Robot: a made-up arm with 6 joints.
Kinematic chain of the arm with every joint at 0, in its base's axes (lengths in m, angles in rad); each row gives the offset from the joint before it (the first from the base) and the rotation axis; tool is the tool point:
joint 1: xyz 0 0 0.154 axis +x
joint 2: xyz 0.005 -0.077 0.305 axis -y
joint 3: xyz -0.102 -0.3 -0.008 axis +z
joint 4: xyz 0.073 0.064 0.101 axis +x
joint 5: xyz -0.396 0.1 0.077 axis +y
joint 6: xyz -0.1 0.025 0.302 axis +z
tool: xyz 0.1 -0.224 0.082
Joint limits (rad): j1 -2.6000..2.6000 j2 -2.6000..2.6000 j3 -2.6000..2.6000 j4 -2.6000..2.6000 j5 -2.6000..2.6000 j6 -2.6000..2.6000
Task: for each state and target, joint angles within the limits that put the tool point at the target. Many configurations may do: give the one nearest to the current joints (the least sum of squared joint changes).
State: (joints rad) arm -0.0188 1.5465 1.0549 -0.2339 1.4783 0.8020
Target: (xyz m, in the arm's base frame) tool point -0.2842 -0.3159 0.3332
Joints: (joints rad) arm 0.1239 1.4065 1.0806 -0.1435 1.0680 0.5150
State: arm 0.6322 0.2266 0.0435 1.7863 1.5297 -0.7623
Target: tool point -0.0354 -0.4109 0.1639
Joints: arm 0.6729 0.0907 0.2350 1.8572 1.8621 -0.3815
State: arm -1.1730 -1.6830 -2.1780 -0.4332 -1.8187 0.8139
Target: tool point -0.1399 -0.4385 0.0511
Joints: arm -0.7187 -2.0765 -2.6000 -0.5862 -1.5906 1.1819
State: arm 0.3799 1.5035 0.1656 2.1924 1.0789 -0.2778
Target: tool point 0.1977 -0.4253 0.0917
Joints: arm 0.5207 1.3623 0.1477 2.5012 1.1124 -0.2611
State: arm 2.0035 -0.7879 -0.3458 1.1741 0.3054 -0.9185
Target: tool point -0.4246 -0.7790 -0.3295
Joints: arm 1.6982 -0.7254 -0.8876 1.3201 0.3443 -0.7271
